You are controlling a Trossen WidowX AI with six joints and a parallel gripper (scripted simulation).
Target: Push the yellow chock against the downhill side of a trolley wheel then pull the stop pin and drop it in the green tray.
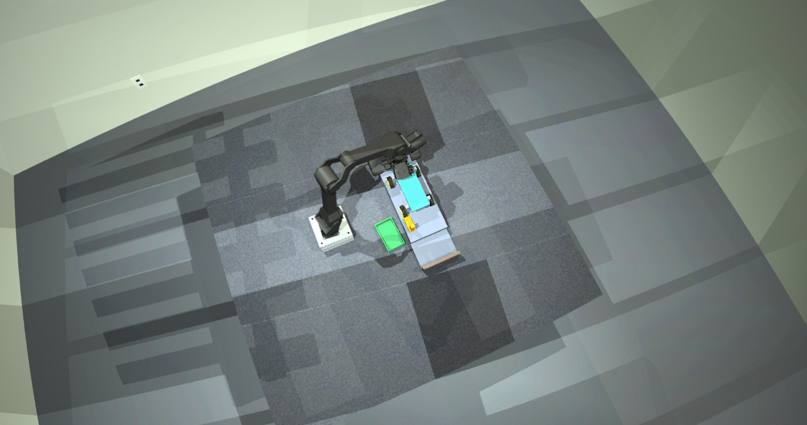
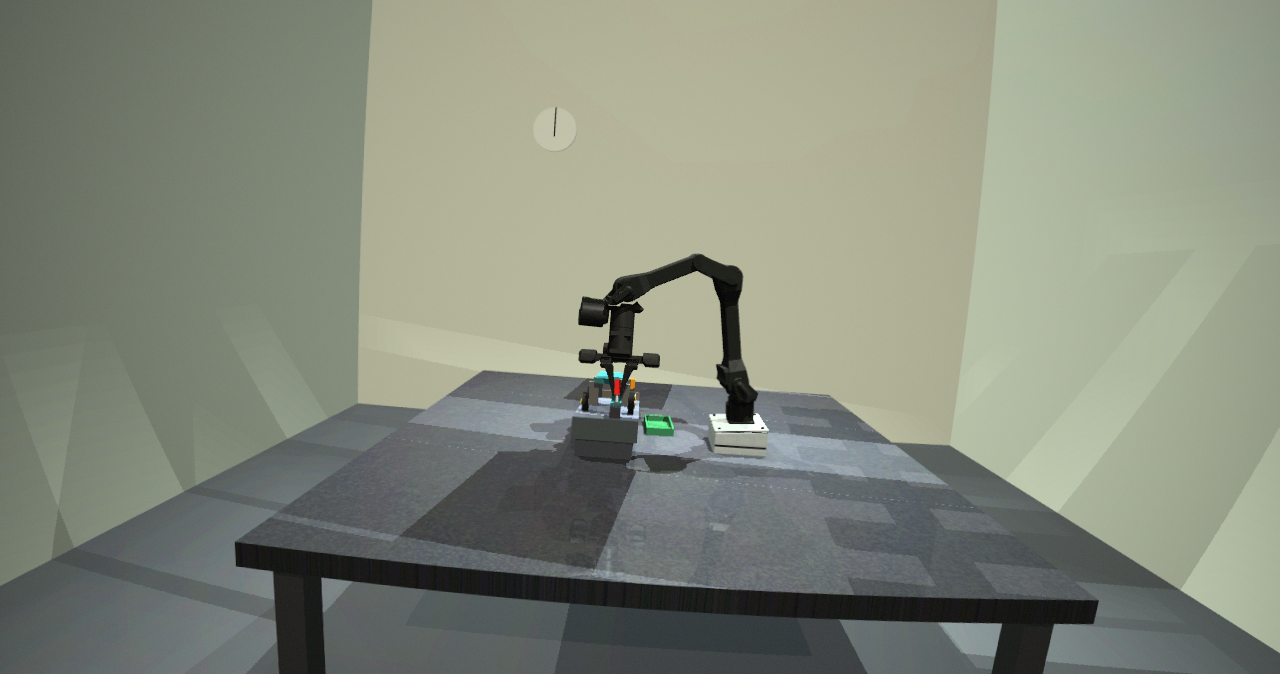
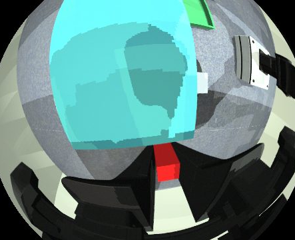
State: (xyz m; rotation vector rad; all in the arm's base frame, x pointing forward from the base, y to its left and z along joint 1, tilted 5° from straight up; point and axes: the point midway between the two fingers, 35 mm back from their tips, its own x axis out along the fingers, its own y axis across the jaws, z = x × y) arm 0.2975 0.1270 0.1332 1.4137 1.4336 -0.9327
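Now: the green tray 100 mm behind my gripper tip, 220 mm to the right of it and 150 mm below it. From my gripper tip the other things lie so: cyan-topped trolley (30 mm ahead, 110 mm to the right, 30 mm below); then grey ramp (30 mm ahead, 120 mm to the right, 90 mm below); then red-headed stop pin (right at my gripper tip).
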